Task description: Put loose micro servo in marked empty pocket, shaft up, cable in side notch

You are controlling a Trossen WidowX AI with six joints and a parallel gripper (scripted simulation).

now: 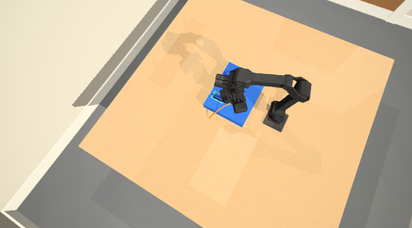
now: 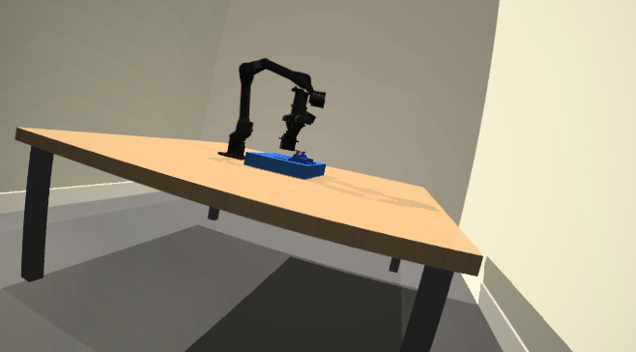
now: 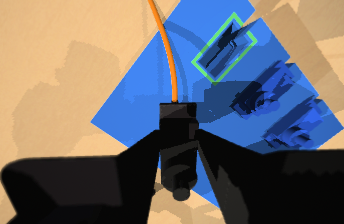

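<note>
My gripper tip is 100 mm above the blue deck, 70 mm to the left of it and 20 mm past it.
</note>
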